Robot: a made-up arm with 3 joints. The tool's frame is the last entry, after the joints. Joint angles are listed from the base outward. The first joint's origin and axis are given. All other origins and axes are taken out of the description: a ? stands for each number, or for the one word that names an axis. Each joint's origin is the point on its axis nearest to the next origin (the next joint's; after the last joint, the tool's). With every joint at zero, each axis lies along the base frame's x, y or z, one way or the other. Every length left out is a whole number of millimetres.
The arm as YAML. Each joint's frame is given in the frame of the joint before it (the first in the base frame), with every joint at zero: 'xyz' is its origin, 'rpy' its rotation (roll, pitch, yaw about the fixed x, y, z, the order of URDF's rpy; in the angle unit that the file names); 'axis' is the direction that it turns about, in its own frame. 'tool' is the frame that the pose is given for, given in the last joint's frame.
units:
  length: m
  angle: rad
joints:
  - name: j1
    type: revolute
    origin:
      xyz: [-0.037, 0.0, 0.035]
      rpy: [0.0, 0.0, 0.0]
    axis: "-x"
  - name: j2
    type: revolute
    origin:
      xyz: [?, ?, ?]
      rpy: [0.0, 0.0, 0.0]
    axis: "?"
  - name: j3
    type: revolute
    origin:
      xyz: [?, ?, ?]
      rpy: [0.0, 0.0, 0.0]
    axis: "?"
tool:
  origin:
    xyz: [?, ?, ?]
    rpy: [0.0, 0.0, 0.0]
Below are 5 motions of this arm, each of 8 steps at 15 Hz.
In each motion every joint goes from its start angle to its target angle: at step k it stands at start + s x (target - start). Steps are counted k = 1, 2, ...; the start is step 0. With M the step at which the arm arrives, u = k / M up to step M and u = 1 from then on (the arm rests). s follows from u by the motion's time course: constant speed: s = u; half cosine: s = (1 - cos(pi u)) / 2; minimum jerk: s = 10 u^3 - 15 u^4 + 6 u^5.
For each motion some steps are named. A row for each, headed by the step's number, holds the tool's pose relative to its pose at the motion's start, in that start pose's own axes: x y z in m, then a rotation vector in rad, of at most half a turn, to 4 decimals.
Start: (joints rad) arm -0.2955 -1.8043 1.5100
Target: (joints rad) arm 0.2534 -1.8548 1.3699
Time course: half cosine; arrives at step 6
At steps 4, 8:
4: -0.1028 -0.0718 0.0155 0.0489 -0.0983 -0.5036
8: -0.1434 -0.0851 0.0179 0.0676 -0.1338 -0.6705

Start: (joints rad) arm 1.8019 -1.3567 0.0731
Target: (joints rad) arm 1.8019 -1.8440 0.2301
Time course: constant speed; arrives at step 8
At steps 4, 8:
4: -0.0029 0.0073 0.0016 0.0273 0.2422 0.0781
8: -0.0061 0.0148 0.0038 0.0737 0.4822 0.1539

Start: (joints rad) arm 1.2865 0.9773 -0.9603
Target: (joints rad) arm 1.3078 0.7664 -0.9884
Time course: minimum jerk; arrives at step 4
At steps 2, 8:
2: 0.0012 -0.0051 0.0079 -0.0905 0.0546 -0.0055
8: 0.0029 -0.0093 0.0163 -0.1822 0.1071 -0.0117

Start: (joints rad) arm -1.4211 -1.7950 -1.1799
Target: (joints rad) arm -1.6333 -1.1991 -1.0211
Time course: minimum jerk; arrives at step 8
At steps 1, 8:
1: -0.0004 0.0006 -0.0009 0.0086 -0.0043 0.0059
8: -0.0273 0.0467 -0.0426 0.5385 -0.2559 0.3689

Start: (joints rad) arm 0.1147 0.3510 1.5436
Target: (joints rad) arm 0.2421 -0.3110 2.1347
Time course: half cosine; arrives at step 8
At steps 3, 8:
3: -0.0072 0.0219 0.0081 0.2066 0.0251 0.1915
8: -0.0291 0.0523 0.0511 0.6815 -0.0509 0.5709

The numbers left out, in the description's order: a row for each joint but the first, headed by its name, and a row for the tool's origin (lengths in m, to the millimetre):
j2: xyz 0.0 0.113 -0.266, axis -y
j3: xyz -0.095 0.0 -0.023, axis +z
tool: xyz 0.087 -0.035 0.0

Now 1 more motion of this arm.
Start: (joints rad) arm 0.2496 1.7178 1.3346
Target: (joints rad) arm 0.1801 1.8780 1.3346
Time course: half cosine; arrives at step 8
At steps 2, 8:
2: 0.0036 -0.0017 -0.0012 -0.0232 -0.0039 -0.0101
8: 0.0238 -0.0127 -0.0082 -0.1594 -0.0222 -0.0678

